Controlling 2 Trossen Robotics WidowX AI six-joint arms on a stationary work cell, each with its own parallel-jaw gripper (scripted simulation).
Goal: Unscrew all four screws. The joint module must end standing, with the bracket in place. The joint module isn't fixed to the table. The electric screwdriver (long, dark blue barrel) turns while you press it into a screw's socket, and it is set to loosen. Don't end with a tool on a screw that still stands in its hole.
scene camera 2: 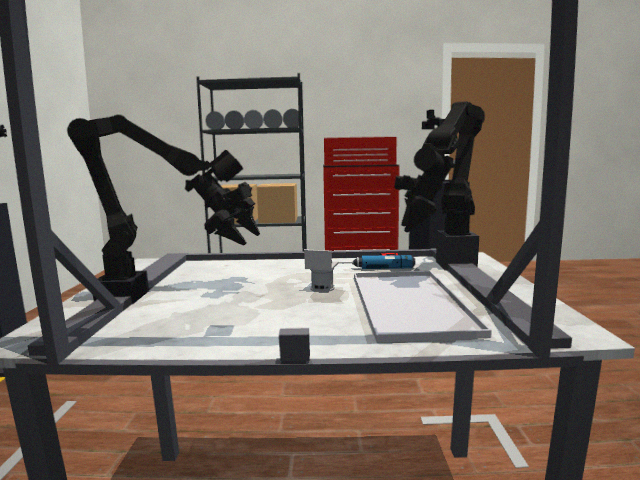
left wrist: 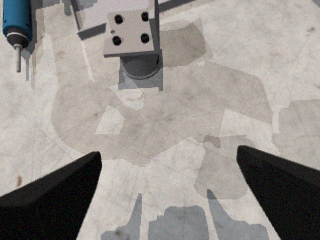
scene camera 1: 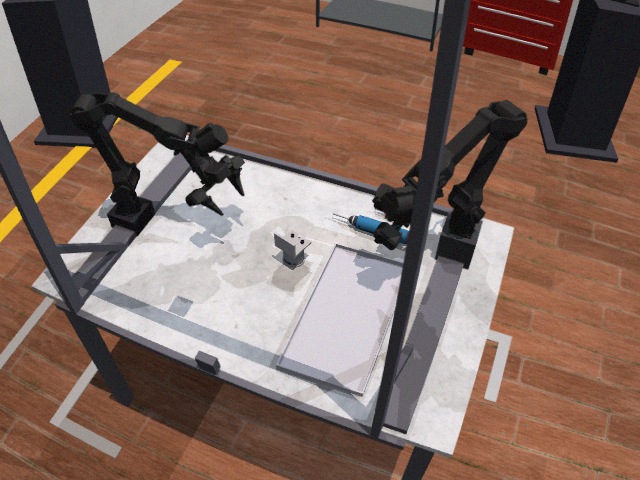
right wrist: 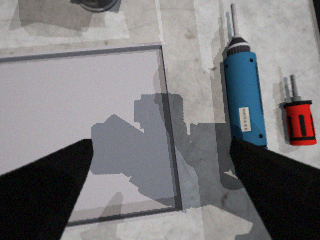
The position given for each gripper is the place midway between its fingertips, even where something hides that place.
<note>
In view: the left gripper [scene camera 2: 252, 239], the right gripper [scene camera 2: 404, 228], a blue electric screwdriver [scene camera 2: 390, 261], a shallow tray [scene camera 1: 336, 337] and a joint module [left wrist: 139, 67].
The blue electric screwdriver is seen too in the right wrist view [right wrist: 244, 100]. The shallow tray also shows in scene camera 2 [scene camera 2: 419, 302] and in the right wrist view [right wrist: 119, 96]. The left gripper also shows in the left wrist view [left wrist: 169, 155] and in scene camera 1 [scene camera 1: 233, 205].
</note>
